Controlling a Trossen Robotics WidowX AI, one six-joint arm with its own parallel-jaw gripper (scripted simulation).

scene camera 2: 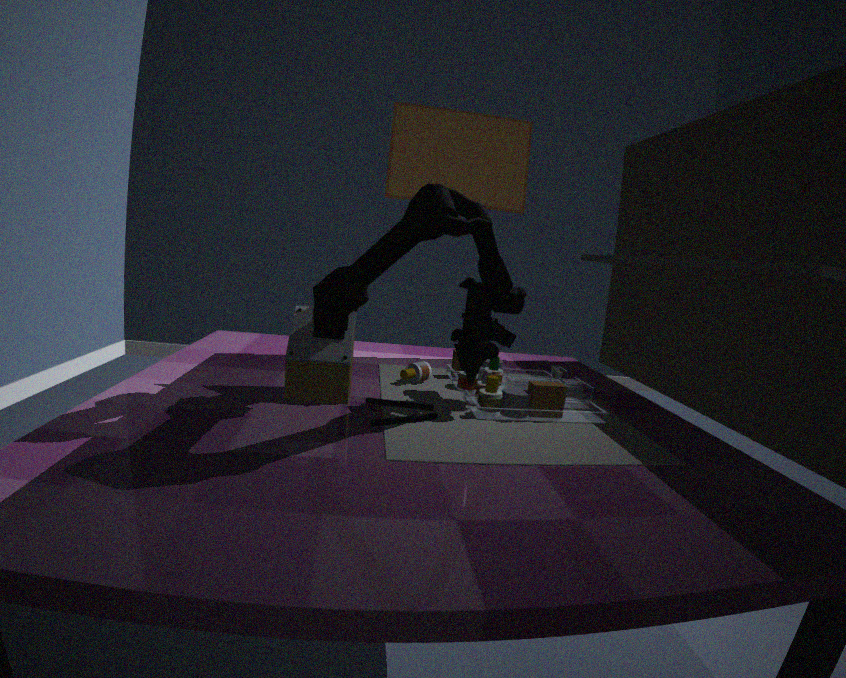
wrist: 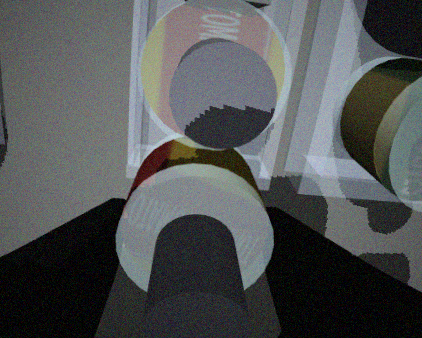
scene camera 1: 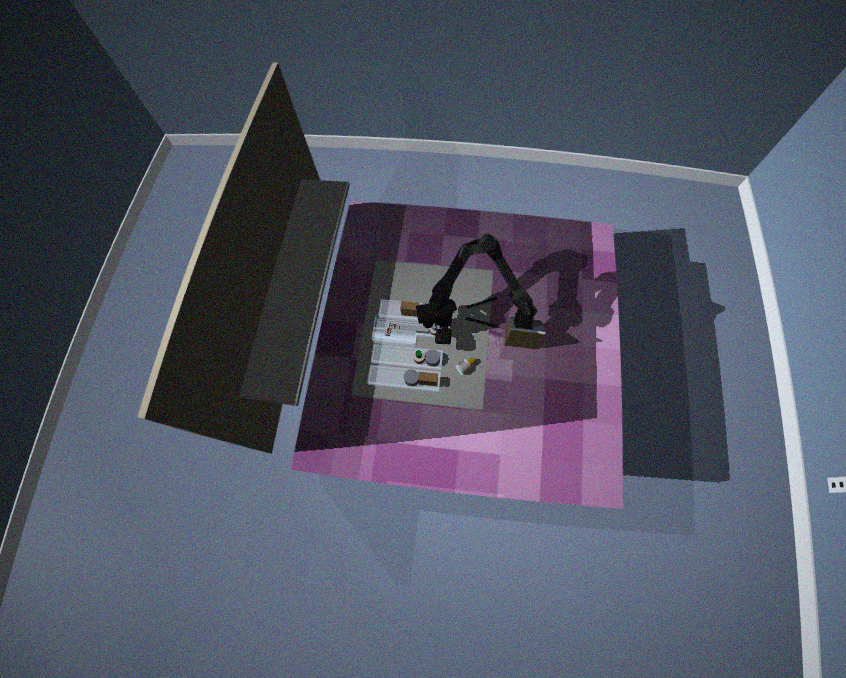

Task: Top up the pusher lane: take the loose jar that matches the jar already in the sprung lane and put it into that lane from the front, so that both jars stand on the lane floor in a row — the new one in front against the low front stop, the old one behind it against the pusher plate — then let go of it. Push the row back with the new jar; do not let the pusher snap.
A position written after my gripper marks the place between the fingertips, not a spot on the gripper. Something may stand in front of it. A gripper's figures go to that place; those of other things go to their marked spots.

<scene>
My gripper (wrist: pixel 195 216): 10 cm from the lens. A jar (wrist: pixel 194 233) is 8 cm from the lens.
</scene>
